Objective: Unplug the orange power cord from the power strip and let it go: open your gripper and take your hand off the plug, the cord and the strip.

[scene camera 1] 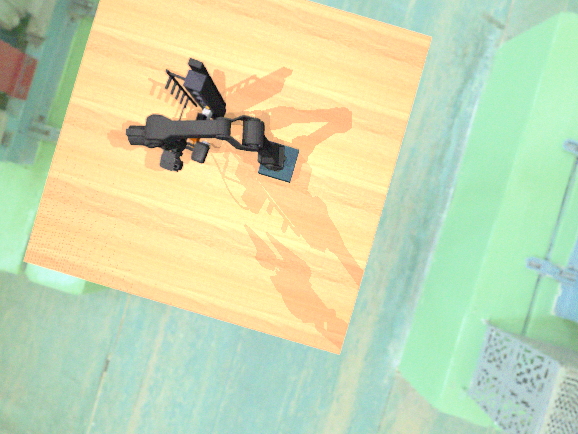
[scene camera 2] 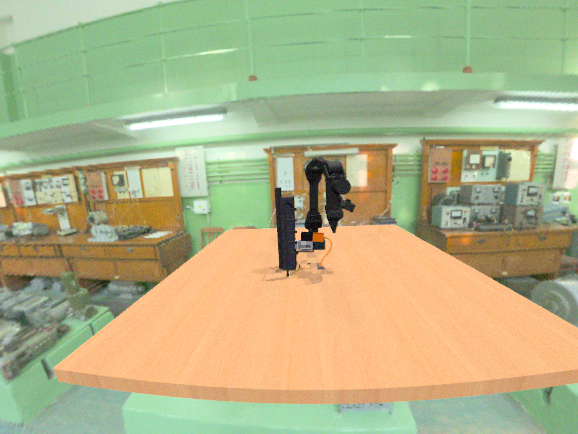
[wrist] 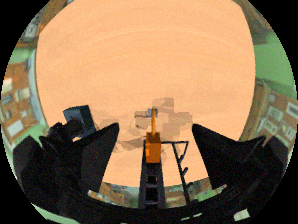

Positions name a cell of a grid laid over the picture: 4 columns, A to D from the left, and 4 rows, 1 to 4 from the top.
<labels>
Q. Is my gripper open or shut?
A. Open.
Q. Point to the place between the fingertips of my gripper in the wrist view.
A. C3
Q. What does my gripper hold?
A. Nothing.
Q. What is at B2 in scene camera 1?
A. My gripper.
</labels>
